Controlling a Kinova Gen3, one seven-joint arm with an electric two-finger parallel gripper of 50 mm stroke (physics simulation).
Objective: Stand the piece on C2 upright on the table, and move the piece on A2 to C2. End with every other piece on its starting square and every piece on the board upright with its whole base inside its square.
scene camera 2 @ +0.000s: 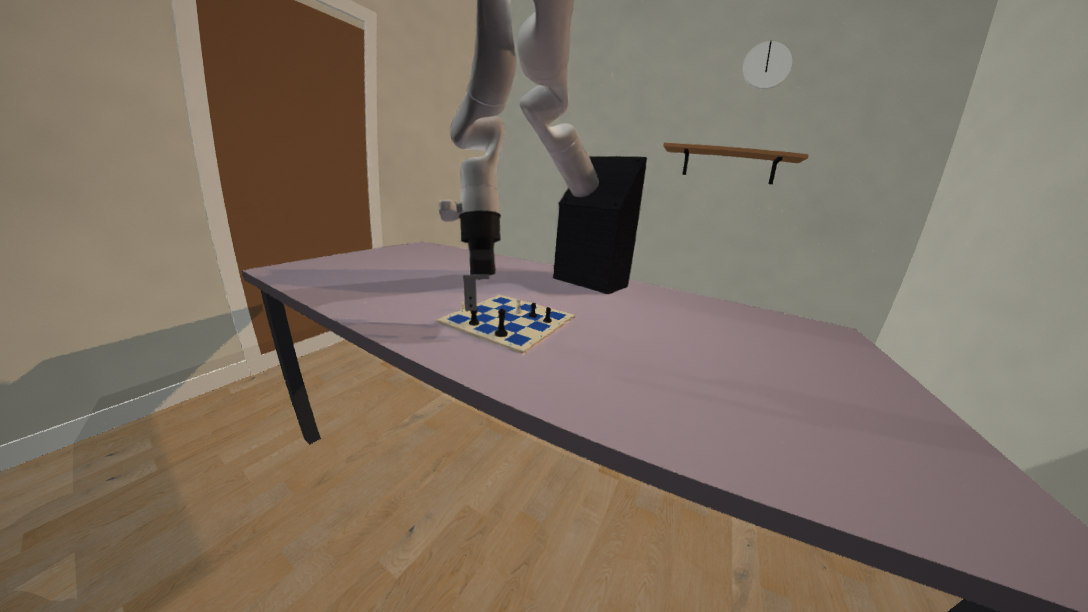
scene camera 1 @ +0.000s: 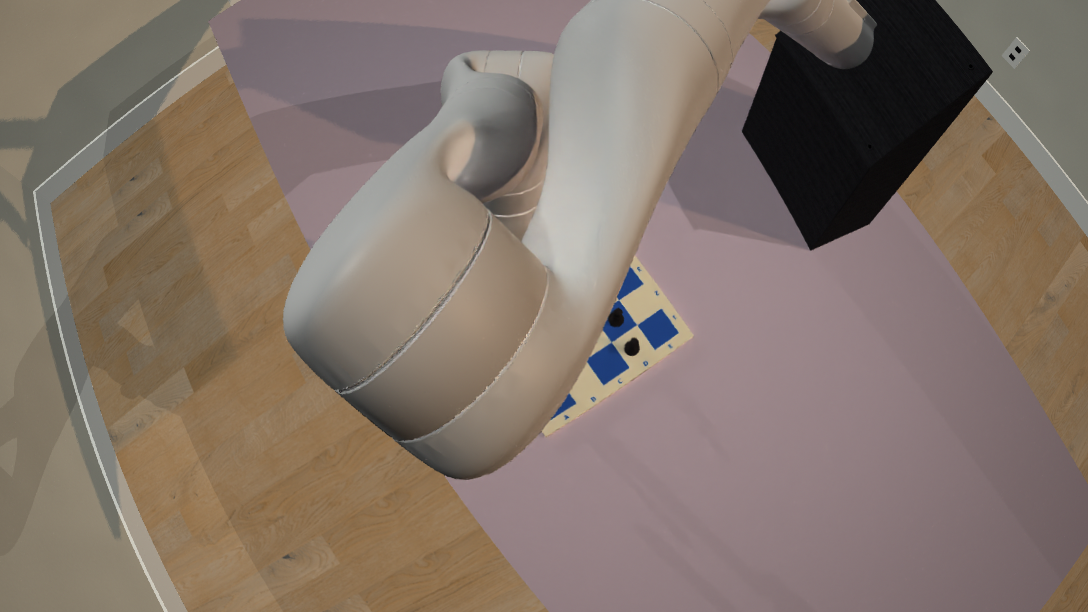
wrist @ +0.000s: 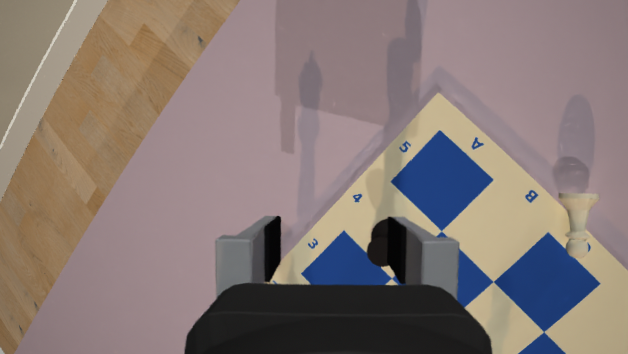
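Where they show: gripper, fingertip midpoint: [scene camera 2: 471, 309] [wrist: 334, 239]; arm's base, origin of the base link: [scene camera 2: 585, 186] [scene camera 1: 841, 35].
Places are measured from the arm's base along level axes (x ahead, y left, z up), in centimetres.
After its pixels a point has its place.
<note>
My gripper [scene camera 2: 470, 307] {x 50.3, y -7.8, z -25.9 cm} [wrist: 334, 239] {x 50.3, y -7.8, z -25.9 cm} is open and empty, fingers pointing down above the A side of the board [scene camera 1: 658, 329] {x 35.1, y 4.9, z -29.9 cm} [scene camera 2: 518, 339] {x 50.2, y 2.6, z -29.9 cm} [wrist: 442, 180] {x 47.7, y -12.6, z -29.9 cm}. Its right finger partly hides the black piece [scene camera 2: 473, 318] {x 48.7, y -8.3, z -28.6 cm} [wrist: 381, 251] {x 48.2, y -8.5, z -26.6 cm} on A4 in the wrist view. The tall black piece [scene camera 2: 501, 325] {x 50.3, y -1.0, z -27.8 cm} stands upright on A2; the arm or gripper hides it in the other views. C2 looks empty in scene camera 2. A white piece [wrist: 578, 225] {x 41.1, y -14.7, z -29.1 cm} is tipped over at the board's row-5 edge by the C label, its base out past the edge.
Black pieces stand on D2 [scene camera 1: 616, 318] {x 38.5, y 0.7, z -27.8 cm} [scene camera 2: 533, 309] {x 38.3, y 0.6, z -28.2 cm} and D1 [scene camera 1: 631, 347] {x 39.7, y 4.5, z -27.8 cm} [scene camera 2: 547, 315] {x 39.5, y 4.4, z -28.4 cm}. A white piece [scene camera 2: 518, 306] {x 38.1, y -3.2, z -28.4 cm} stands about D3. A black pedestal [scene camera 1: 829, 152] {x 7.5, y 7.1, z -12.2 cm} [scene camera 2: 593, 243] {x 7.1, y 6.1, z -16.5 cm} stands on the table behind the board. The arm covers much of the board in scene camera 1.
</note>
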